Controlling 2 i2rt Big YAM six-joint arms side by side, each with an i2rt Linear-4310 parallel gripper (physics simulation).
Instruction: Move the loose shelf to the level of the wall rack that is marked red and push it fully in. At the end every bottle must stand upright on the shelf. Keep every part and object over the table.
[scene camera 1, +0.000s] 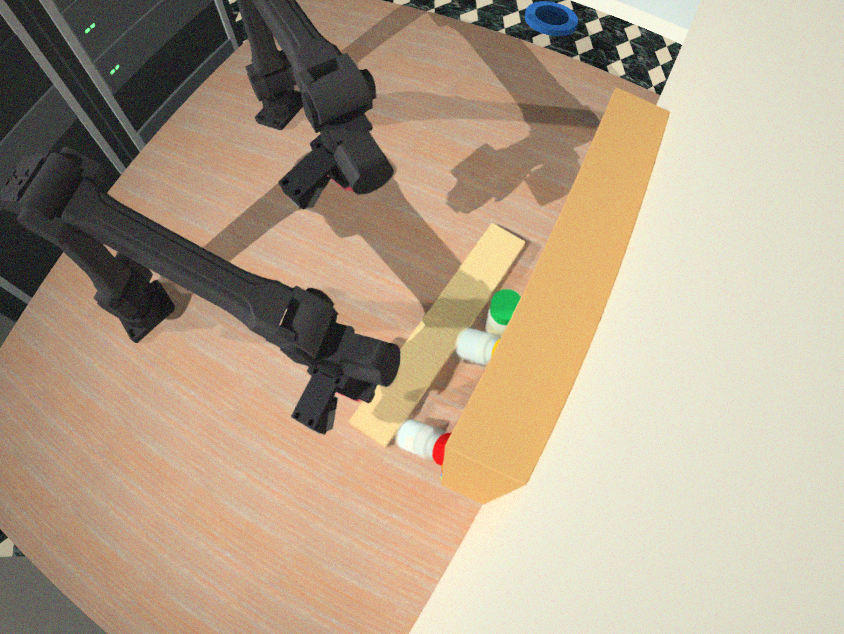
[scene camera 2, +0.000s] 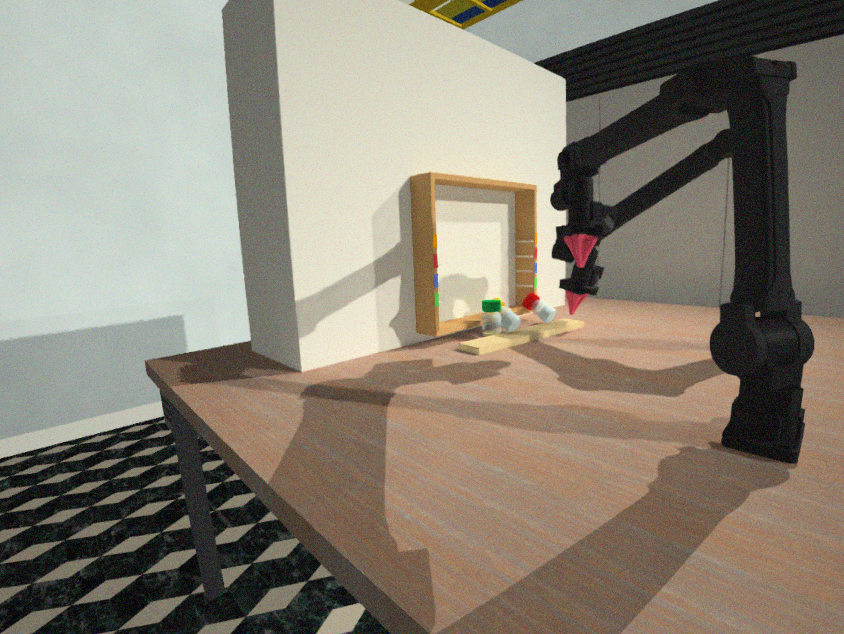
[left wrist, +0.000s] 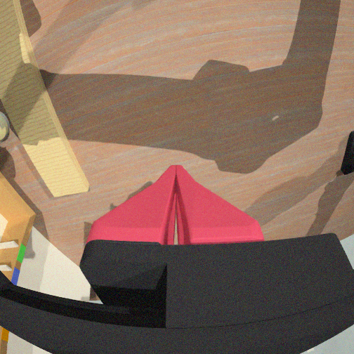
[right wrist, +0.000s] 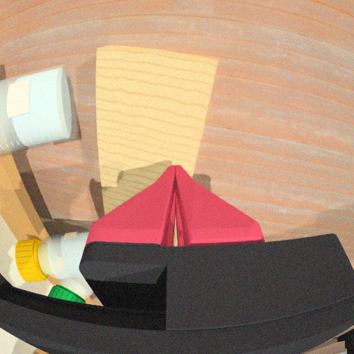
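Note:
The loose shelf (scene camera 1: 440, 327) (scene camera 2: 521, 337) (left wrist: 30, 100) (right wrist: 155, 110) lies flat on the table before the wall rack (scene camera 1: 566, 293) (scene camera 2: 424, 255). The rack's red mark (scene camera 2: 435, 260) is second from the top. The green-capped bottle (scene camera 1: 504, 308) (scene camera 2: 491, 315) stands upright between shelf and rack. The yellow-capped bottle (scene camera 1: 475, 346) (scene camera 2: 508, 319) (right wrist: 62, 255) and red-capped bottle (scene camera 1: 419, 438) (scene camera 2: 542, 308) (right wrist: 40, 110) lean tilted towards the rack. My left gripper (scene camera 2: 581, 264) (left wrist: 175, 174) is shut, empty, above the table beside the shelf. My right gripper (scene camera 2: 575, 311) (right wrist: 174, 174) is shut, empty, above the shelf's lower-left part in scene camera 1.
The white wall (scene camera 1: 682, 409) (scene camera 2: 354, 122) stands behind the rack along the table (scene camera 1: 204, 477) (scene camera 2: 545, 477). Shadows of both arms fall over shelf and table. A blue ring (scene camera 1: 529, 19) lies on the floor beyond the table's far edge.

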